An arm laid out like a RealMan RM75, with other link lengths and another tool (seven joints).
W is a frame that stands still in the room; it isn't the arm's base.
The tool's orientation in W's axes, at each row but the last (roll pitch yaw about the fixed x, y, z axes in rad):
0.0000 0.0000 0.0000
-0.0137 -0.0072 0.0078
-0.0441 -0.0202 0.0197
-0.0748 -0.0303 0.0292
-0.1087 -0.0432 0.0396
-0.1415 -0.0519 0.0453
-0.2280 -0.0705 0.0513
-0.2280 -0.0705 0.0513
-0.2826 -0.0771 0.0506
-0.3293 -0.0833 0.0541
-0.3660 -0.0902 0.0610
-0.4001 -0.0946 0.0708
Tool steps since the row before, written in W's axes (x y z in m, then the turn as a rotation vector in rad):
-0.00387 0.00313 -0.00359 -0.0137 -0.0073 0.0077
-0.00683 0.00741 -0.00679 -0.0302 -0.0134 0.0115
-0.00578 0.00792 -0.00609 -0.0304 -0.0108 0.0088
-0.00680 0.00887 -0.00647 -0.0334 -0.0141 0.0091
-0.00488 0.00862 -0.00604 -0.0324 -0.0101 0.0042
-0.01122 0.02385 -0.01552 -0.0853 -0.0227 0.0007
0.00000 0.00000 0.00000 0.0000 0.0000 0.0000
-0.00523 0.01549 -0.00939 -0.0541 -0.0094 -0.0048
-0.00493 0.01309 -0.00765 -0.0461 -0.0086 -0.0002
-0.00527 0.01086 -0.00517 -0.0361 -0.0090 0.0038
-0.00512 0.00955 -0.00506 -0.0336 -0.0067 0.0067
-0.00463 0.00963 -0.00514 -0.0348 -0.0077 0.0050
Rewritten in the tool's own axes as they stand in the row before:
-0.00387 0.00313 -0.00359 -0.0137 -0.0073 0.0077
-0.00682 0.00755 -0.00664 -0.0302 -0.0133 0.0115
-0.00574 0.00829 -0.00562 -0.0304 -0.0106 0.0090
-0.00673 0.00951 -0.00557 -0.0335 -0.0138 0.0091
-0.00479 0.00939 -0.00485 -0.0326 -0.0094 0.0046
-0.01092 0.02620 -0.01139 -0.0861 -0.0194 0.0025
0.00000 0.00000 0.00000 0.0000 0.0000 0.0000
-0.00508 0.01738 -0.00526 -0.0547 -0.0062 -0.0024
-0.00484 0.01483 -0.00329 -0.0464 -0.0070 0.0015
-0.00509 0.01207 -0.00091 -0.0361 -0.0089 0.0042
-0.00497 0.01085 -0.00080 -0.0332 -0.0078 0.0074
-0.00441 0.01100 -0.00050 -0.0346 -0.0080 0.0056

